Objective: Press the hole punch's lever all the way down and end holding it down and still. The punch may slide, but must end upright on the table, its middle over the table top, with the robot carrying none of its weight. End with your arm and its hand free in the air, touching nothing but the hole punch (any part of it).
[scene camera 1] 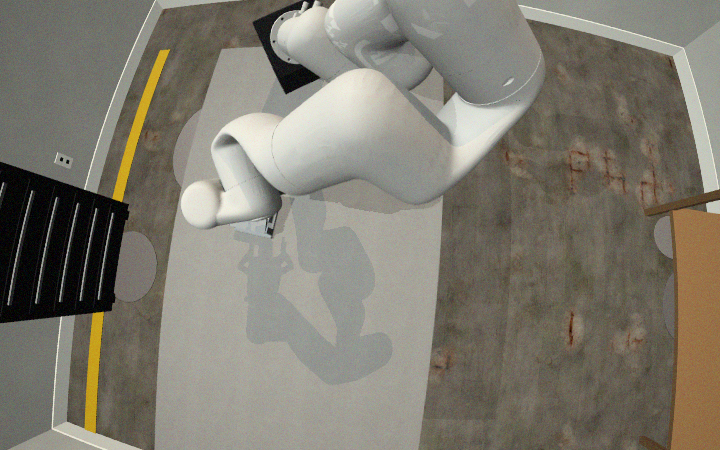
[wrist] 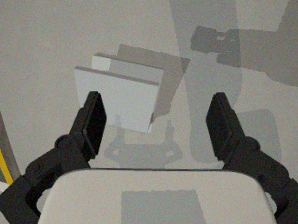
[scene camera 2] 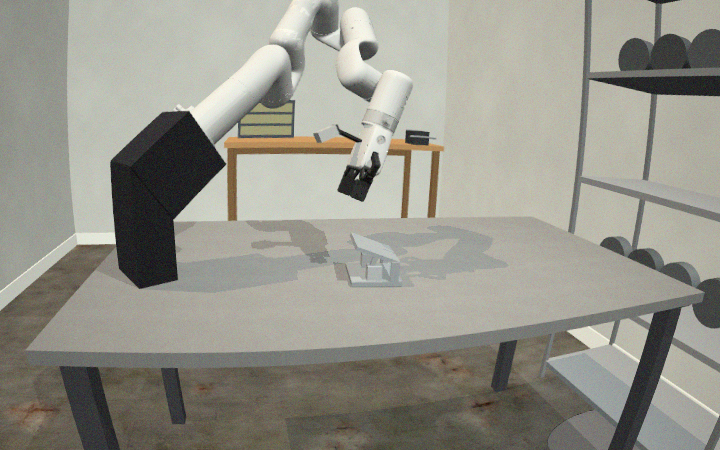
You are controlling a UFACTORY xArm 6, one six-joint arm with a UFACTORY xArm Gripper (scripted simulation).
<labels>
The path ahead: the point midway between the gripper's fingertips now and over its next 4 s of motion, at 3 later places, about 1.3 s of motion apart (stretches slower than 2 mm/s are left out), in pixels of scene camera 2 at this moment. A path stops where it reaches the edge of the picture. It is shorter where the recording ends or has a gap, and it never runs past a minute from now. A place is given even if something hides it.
The gripper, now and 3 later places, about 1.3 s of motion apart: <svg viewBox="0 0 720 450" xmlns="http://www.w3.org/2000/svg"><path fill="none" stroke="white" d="M349 196L360 208L359 226L359 240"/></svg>
</labels>
